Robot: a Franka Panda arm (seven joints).
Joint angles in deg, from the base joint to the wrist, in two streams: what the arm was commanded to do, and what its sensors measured. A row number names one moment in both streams.
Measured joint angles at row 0: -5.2, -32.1, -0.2, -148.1, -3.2, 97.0, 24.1
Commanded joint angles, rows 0 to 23: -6.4, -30.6, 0.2, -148.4, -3.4, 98.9, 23.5; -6.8, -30.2, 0.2, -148.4, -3.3, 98.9, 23.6; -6.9, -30.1, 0.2, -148.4, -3.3, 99.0, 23.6; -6.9, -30.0, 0.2, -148.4, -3.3, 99.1, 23.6; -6.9, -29.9, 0.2, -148.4, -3.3, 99.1, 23.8; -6.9, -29.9, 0.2, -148.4, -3.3, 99.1, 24.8; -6.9, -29.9, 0.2, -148.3, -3.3, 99.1, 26.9; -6.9, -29.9, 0.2, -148.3, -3.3, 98.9, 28.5; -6.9, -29.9, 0.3, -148.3, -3.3, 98.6, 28.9; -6.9, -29.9, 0.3, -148.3, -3.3, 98.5, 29.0; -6.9, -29.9, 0.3, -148.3, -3.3, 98.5, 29.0; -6.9, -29.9, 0.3, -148.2, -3.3, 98.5, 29.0; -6.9, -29.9, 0.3, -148.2, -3.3, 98.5, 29.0; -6.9, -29.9, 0.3, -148.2, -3.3, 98.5, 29.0; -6.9, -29.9, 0.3, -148.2, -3.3, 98.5, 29.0; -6.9, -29.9, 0.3, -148.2, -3.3, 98.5, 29.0; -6.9, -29.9, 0.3, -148.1, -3.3, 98.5, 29.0; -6.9, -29.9, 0.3, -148.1, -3.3, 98.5, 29.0; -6.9, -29.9, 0.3, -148.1, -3.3, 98.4, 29.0; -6.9, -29.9, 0.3, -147.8, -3.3, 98.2, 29.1; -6.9, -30.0, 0.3, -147.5, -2.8, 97.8, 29.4; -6.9, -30.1, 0.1, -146.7, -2.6, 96.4, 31.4; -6.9, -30.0, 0.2, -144.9, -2.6, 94.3, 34.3; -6.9, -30.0, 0.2, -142.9, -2.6, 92.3, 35.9
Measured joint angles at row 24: -6.3, -30.2, -0.2, -147.4, -3.1, 96.9, 30.7
